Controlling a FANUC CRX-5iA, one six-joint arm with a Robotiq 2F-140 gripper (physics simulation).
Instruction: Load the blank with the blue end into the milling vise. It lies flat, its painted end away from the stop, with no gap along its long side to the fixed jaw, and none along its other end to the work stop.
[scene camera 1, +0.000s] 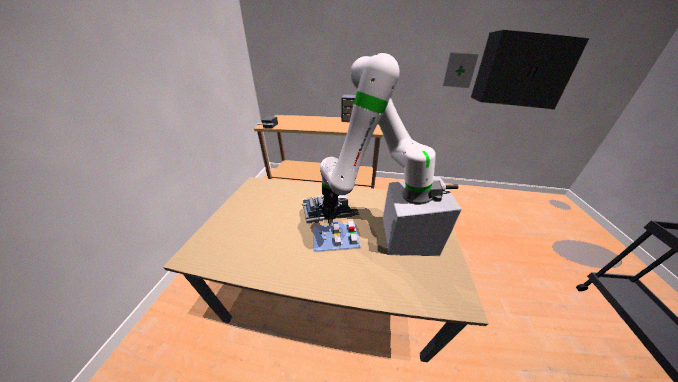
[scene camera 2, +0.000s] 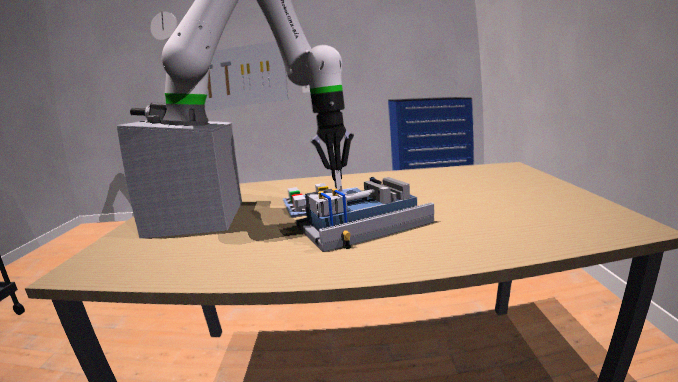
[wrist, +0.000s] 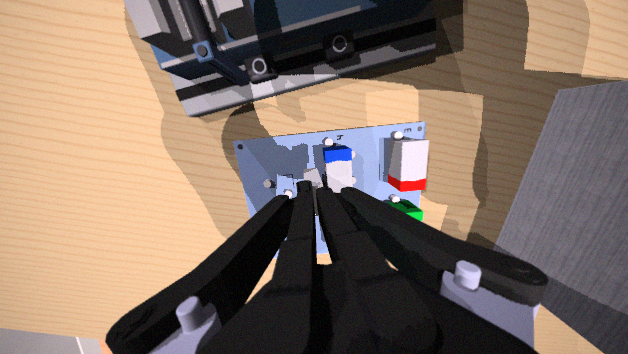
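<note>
The blank with the blue end lies flat on the light blue plate, its blue end pointing toward the vise. My gripper is shut with nothing between its fingers. Its tips are low over the plate, just left of the blue-ended blank in the wrist view. The milling vise stands beyond the plate with its jaws holding nothing I can see.
A red-ended blank and a green-ended blank lie on the plate's right side. The grey robot pedestal stands close on the right. A yellow-ended blank is hidden under my fingers.
</note>
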